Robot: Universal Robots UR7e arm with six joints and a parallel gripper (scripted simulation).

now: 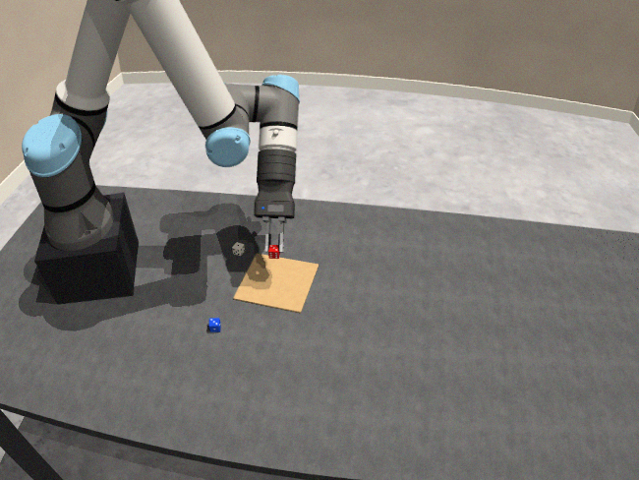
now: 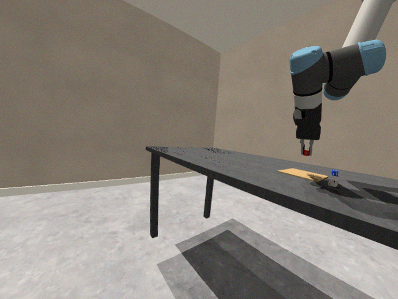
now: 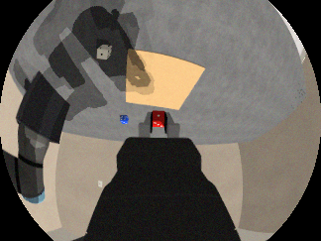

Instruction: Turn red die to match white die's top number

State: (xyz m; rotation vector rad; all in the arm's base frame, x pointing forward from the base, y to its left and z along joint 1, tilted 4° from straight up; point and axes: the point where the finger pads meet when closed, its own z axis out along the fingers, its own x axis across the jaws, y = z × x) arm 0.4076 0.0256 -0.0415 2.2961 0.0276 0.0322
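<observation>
Right now my hand is 1 cm to the left of the red die and 1 cm above it. Round my hand: blue die (15 cm to the right, 10 cm behind, 9 cm below); then white die (10 cm behind, 9 cm below, 7 cm to the left); then tan mat (9 cm below, 1 cm to the right).
</observation>
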